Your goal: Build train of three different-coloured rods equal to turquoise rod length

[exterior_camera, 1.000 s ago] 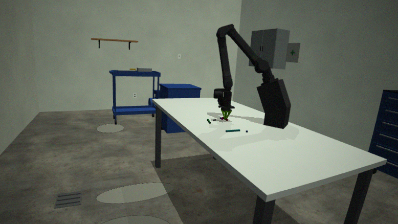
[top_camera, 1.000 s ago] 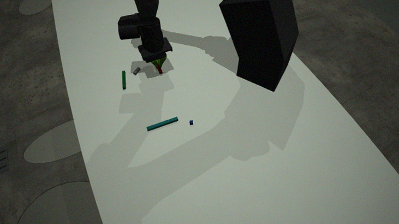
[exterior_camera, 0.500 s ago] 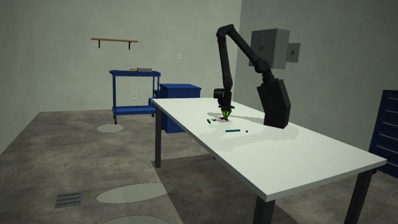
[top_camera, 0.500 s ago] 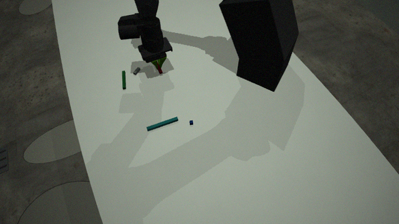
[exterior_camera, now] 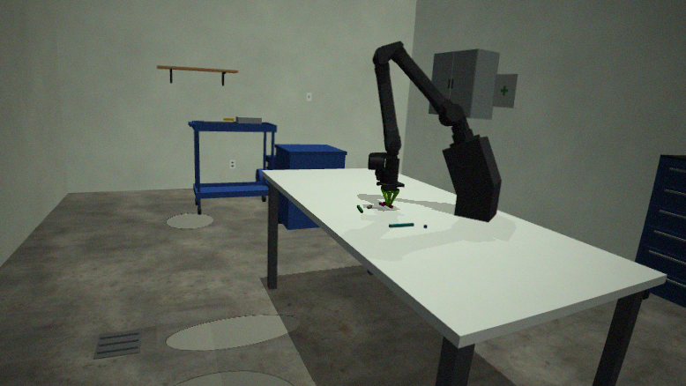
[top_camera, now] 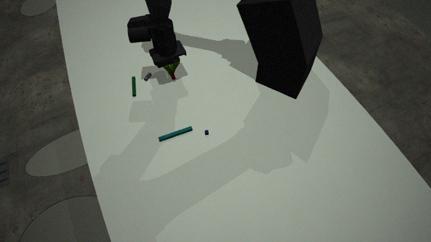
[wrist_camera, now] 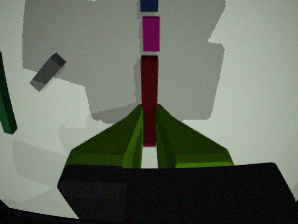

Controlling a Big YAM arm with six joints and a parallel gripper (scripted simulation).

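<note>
The red rod is 10 mm to the right of my hand and 10 mm below it. The rest, counted from my hand: green rod: 130 mm ahead, 20 mm below; then magenta rod: 50 mm to the right, 20 mm below; then grey rod: 80 mm ahead, 20 mm to the right, 20 mm below.
</note>
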